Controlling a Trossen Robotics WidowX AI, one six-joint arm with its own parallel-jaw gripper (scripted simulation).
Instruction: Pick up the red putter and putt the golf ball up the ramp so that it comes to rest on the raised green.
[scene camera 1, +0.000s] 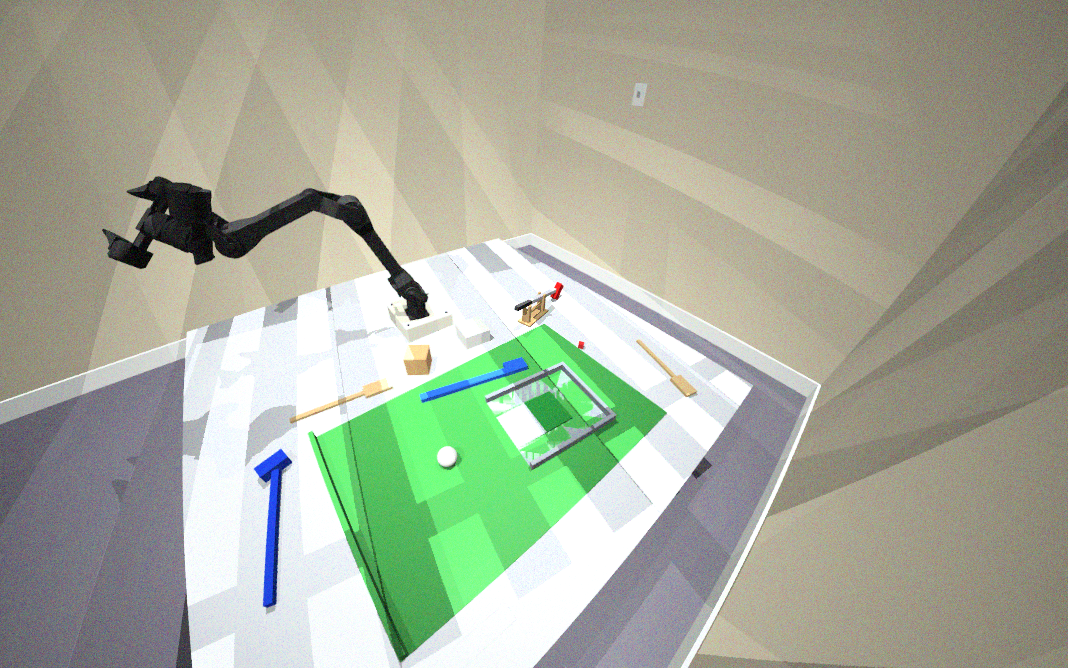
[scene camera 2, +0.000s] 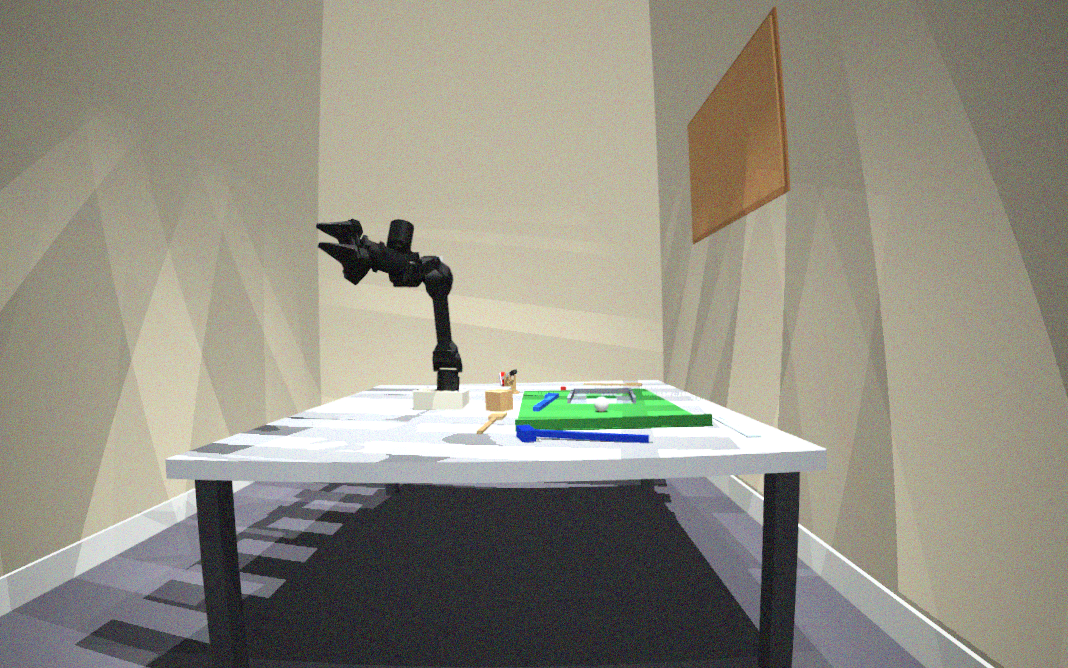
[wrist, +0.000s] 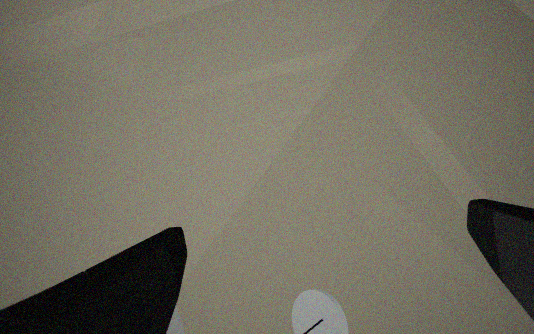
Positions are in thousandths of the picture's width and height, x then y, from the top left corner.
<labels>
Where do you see my gripper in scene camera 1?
109, 317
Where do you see my gripper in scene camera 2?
At 297, 351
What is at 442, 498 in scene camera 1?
A white block.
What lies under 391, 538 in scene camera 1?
A wooden cube.
</labels>
